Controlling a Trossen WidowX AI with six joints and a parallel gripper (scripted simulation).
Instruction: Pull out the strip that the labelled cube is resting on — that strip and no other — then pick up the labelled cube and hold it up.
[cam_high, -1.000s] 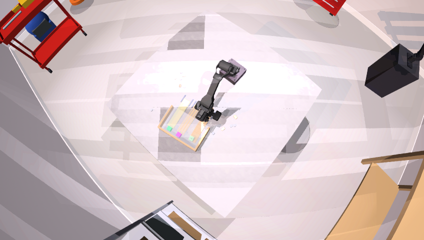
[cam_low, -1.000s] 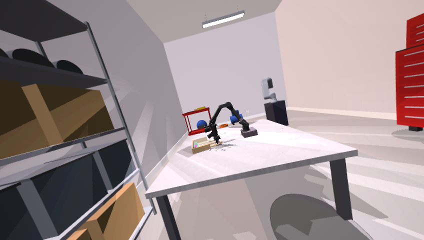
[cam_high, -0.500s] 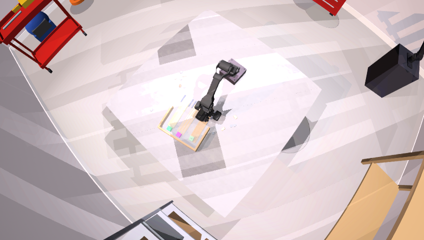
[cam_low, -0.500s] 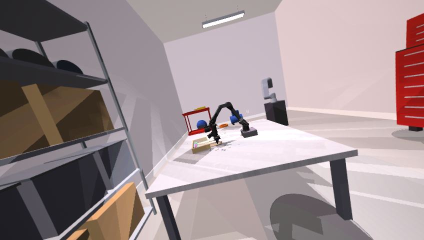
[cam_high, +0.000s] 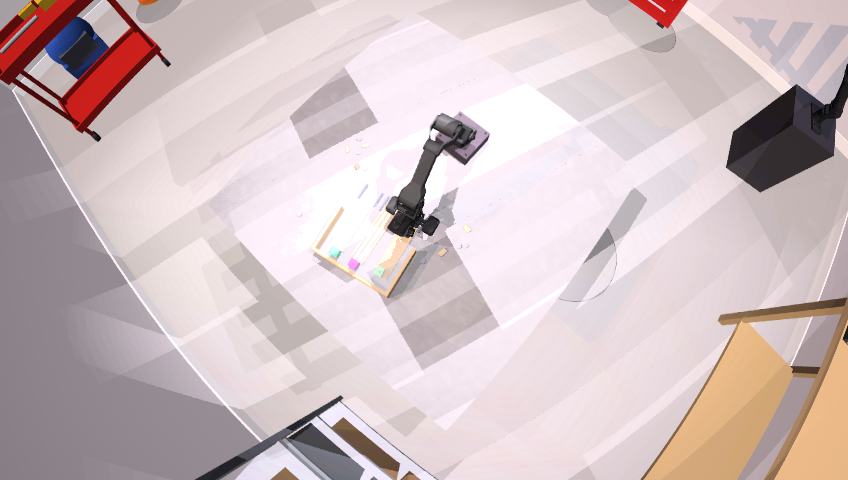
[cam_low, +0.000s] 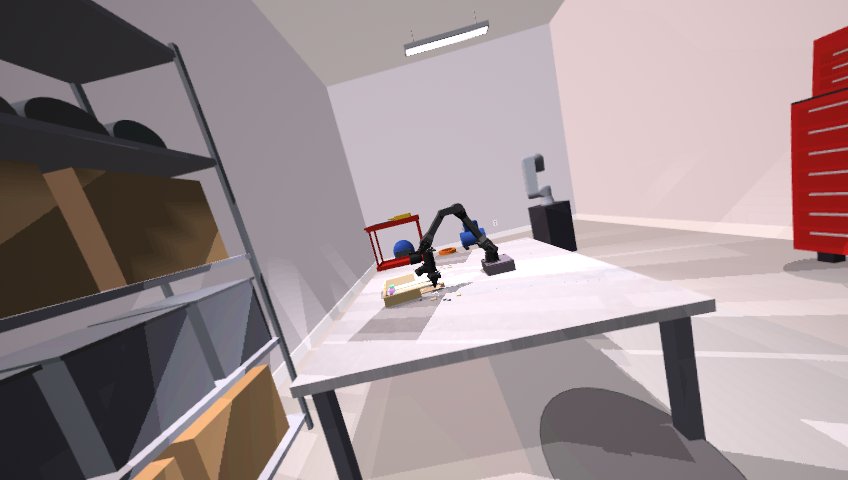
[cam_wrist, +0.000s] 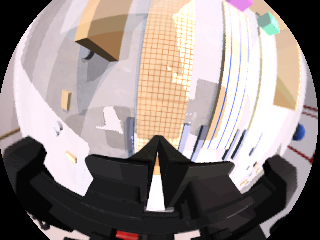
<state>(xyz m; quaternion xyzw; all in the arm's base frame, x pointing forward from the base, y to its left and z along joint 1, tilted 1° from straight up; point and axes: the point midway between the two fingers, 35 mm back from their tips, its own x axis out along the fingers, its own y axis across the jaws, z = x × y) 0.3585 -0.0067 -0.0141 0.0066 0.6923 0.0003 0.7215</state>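
My gripper tip is now 100 mm short of the tan checked strip. Also, from my gripper tip: labelled cube: 220 mm ahead, 20 mm above, 10 mm to the right.
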